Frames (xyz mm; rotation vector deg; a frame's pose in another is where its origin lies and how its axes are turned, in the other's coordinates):
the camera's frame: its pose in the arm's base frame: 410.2 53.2 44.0 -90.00 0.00 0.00
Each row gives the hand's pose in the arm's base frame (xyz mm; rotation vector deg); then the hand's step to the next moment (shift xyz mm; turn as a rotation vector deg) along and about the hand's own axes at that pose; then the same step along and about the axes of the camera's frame.
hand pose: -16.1 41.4 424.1 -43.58 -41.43 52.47
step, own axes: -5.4 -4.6 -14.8 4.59 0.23 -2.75
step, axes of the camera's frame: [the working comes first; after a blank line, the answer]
step, axes of the arm's base frame: 11.6 -10.4 -5.3 4.06 3.43 -0.66

11.6 5.3 -10.4 4.06 0.66 3.43
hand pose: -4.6 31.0 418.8 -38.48 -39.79 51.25
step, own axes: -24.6 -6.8 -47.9 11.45 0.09 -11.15
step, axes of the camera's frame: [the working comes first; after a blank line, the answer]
step, axes of the arm's base frame: 29.0 -35.1 -29.6 13.65 7.36 -3.85

29.0 29.6 -35.1 13.65 3.85 7.36
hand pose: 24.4 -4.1 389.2 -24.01 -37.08 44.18
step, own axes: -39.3 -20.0 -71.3 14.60 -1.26 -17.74
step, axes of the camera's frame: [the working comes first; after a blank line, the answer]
step, axes of the arm's base frame: 36.8 -50.7 -55.7 20.47 8.08 -6.71

36.8 55.7 -50.7 20.47 6.71 8.08
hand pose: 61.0 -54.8 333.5 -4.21 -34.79 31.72
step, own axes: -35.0 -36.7 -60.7 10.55 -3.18 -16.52
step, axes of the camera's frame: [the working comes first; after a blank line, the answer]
step, axes of the arm's base frame: 27.5 -43.6 -60.0 17.93 4.25 -7.39

27.5 60.0 -43.6 17.93 7.39 4.25
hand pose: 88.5 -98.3 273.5 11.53 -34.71 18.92
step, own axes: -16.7 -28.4 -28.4 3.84 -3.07 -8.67
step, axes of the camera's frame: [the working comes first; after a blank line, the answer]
step, axes of the arm's base frame: 12.2 -22.5 -35.2 8.61 0.52 -5.00

12.2 35.2 -22.5 8.61 5.00 0.52
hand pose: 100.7 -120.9 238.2 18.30 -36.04 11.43
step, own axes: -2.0 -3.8 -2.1 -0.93 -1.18 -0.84
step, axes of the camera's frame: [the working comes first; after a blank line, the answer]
step, axes of the arm's base frame: 0.6 -3.0 -3.7 0.05 -0.88 -1.48

0.6 3.7 -3.0 0.05 1.48 -0.88
